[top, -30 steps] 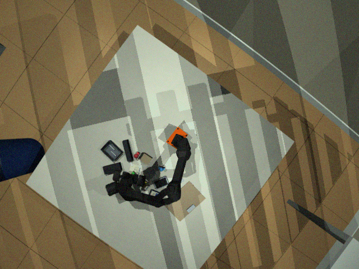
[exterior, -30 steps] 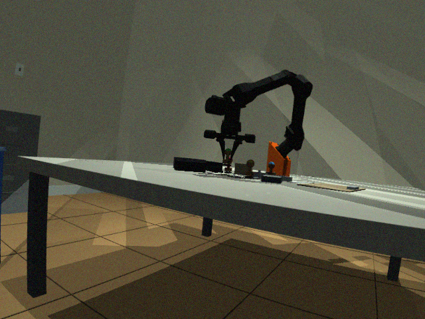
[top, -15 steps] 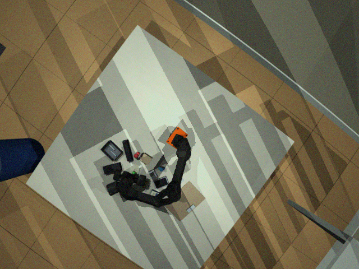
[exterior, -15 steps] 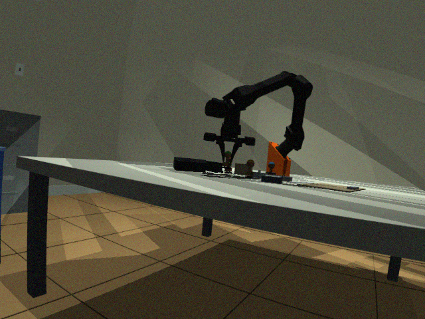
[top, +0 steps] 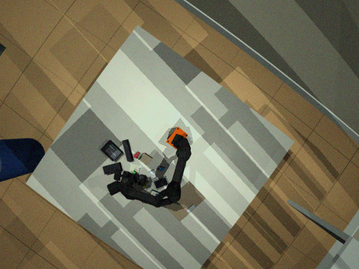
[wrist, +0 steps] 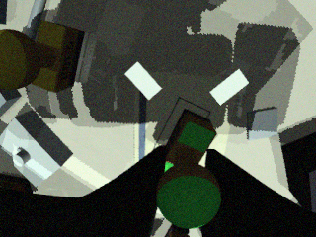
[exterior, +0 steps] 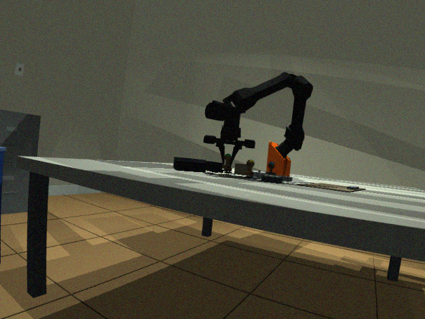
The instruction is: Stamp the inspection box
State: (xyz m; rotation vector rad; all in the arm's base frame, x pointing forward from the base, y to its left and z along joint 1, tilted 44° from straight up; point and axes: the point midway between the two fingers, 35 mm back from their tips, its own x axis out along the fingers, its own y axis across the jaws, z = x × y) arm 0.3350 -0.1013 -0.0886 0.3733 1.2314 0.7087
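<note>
My gripper tip is 40 mm above the pale card and 10 mm past it. Also, from my gripper tip: green-knobbed stamp: right at my gripper tip; red-knobbed stamp: 120 mm behind, 40 mm to the right, 20 mm below; yellow-knobbed stamp: 100 mm to the left, 20 mm below, 20 mm ahead.
</note>
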